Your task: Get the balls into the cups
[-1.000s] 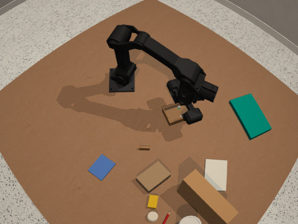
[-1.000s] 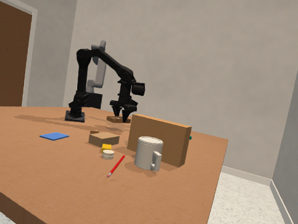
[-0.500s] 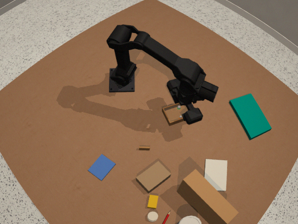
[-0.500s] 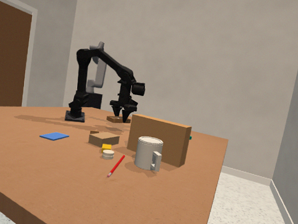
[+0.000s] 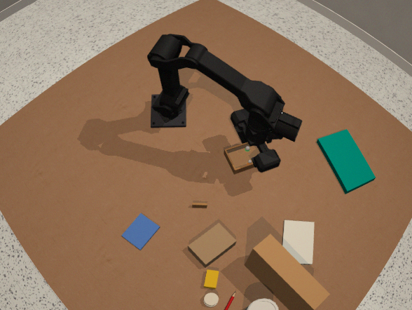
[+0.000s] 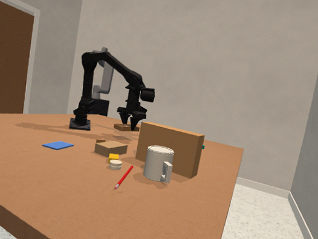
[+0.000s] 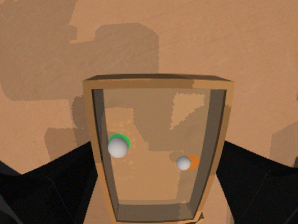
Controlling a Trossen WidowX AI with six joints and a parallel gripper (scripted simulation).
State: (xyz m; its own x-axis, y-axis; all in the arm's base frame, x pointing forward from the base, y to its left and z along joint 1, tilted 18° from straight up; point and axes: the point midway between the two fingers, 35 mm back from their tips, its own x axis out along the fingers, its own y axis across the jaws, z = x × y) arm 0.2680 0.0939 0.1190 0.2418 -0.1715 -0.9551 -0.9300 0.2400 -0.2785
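The wooden puzzle is 1 cm to the right of my hand and 3 cm below it. From my hand the other things lie so: green slab (19 cm ahead, 28 cm to the left, 8 cm below); then white slab (28 cm ahead, 5 cm to the right, 9 cm below); then tan box (13 cm ahead, 24 cm to the right, 7 cm below).
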